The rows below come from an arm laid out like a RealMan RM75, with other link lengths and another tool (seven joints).
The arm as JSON. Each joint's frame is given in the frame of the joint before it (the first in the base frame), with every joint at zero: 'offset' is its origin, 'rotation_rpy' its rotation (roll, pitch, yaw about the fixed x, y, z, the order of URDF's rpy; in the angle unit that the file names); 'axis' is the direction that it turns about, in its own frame. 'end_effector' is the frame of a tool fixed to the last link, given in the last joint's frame.
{
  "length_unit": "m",
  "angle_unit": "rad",
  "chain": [
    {
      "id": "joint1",
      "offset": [
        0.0,
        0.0,
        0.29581
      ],
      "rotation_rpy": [
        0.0,
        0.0,
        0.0
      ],
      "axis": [
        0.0,
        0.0,
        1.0
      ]
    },
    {
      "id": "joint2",
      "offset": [
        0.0,
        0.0,
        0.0
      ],
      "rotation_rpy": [
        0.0,
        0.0,
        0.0
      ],
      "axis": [
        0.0,
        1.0,
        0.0
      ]
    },
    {
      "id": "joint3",
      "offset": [
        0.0,
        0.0,
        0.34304
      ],
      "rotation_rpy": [
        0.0,
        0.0,
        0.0
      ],
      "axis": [
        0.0,
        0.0,
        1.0
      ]
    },
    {
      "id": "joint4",
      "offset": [
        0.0,
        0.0,
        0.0
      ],
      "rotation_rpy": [
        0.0,
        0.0,
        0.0
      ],
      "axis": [
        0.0,
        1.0,
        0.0
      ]
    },
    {
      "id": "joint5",
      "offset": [
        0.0,
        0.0,
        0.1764
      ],
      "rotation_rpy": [
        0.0,
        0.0,
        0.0
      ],
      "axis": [
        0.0,
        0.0,
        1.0
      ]
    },
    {
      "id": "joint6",
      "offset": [
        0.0,
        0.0,
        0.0
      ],
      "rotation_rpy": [
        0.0,
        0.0,
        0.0
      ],
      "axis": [
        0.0,
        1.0,
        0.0
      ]
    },
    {
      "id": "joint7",
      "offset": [
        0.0,
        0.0,
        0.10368
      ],
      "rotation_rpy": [
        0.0,
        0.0,
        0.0
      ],
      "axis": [
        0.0,
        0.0,
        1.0
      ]
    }
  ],
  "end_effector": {
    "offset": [
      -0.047,
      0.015,
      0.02
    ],
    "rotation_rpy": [
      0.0,
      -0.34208,
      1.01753
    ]
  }
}
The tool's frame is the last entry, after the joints.
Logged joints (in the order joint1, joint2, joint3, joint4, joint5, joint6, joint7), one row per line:
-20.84, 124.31, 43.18, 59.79, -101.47, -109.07, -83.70
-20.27, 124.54, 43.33, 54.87, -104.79, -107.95, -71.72
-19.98, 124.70, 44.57, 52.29, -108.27, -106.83, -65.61
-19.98, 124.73, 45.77, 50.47, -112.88, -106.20, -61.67
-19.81, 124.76, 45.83, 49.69, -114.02, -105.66, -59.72
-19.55, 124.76, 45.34, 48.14, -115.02, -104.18, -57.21
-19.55, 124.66, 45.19, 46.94, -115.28, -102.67, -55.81
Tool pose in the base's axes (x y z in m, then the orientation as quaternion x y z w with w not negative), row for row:
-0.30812, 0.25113, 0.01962, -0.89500, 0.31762, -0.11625, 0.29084
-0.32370, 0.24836, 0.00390, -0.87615, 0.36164, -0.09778, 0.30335
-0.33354, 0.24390, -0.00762, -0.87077, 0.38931, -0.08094, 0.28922
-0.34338, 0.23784, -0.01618, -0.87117, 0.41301, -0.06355, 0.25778
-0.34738, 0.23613, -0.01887, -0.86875, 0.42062, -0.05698, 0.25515
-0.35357, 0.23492, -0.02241, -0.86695, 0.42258, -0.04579, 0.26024
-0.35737, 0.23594, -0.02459, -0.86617, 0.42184, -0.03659, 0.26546
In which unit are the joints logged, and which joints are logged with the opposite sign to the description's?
The joints are logged in degrees. Opposite sign: joint2, joint5, joint6.
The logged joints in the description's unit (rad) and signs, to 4 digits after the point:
-0.3637, -2.1696, 0.7536, 1.0435, 1.7710, 1.9036, -1.4608
-0.3538, -2.1736, 0.7563, 0.9577, 1.8289, 1.8841, -1.2518
-0.3487, -2.1764, 0.7779, 0.9126, 1.8897, 1.8645, -1.1451
-0.3487, -2.1769, 0.7988, 0.8809, 1.9701, 1.8535, -1.0763
-0.3457, -2.1775, 0.7999, 0.8673, 1.9900, 1.8441, -1.0423
-0.3412, -2.1775, 0.7913, 0.8402, 2.0075, 1.8183, -0.9985
-0.3412, -2.1757, 0.7887, 0.8193, 2.0120, 1.7919, -0.9741

